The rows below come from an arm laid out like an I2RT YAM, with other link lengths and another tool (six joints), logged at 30 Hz.
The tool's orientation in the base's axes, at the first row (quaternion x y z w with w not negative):
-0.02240 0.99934 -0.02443 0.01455
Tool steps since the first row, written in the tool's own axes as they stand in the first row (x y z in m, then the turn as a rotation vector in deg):
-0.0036 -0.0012 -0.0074 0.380 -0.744 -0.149
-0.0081 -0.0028 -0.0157 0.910 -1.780 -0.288
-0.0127 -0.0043 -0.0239 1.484 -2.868 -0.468
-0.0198 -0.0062 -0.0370 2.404 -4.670 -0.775
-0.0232 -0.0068 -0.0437 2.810 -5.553 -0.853
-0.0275 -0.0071 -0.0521 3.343 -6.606 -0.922
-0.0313 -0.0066 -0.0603 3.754 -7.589 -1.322
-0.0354 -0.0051 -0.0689 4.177 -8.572 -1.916
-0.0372 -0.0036 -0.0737 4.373 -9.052 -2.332
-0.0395 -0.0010 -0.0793 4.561 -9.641 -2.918
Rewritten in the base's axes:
0.0034 -0.0007 0.0075 -0.351 -0.752 0.175
0.0077 -0.0017 0.0160 -0.839 -1.804 0.350
0.0122 -0.0026 0.0244 -1.370 -2.907 0.568
0.0189 -0.0035 0.0378 -2.218 -4.732 0.938
0.0221 -0.0036 0.0446 -2.587 -5.628 1.048
0.0262 -0.0033 0.0531 -3.075 -6.699 1.154
0.0297 -0.0023 0.0614 -3.454 -7.679 1.590
0.0335 -0.0002 0.0700 -3.851 -8.651 2.220
0.0351 0.0017 0.0748 -4.038 -9.119 2.654
0.0371 0.0046 0.0803 -4.218 -9.687 3.263

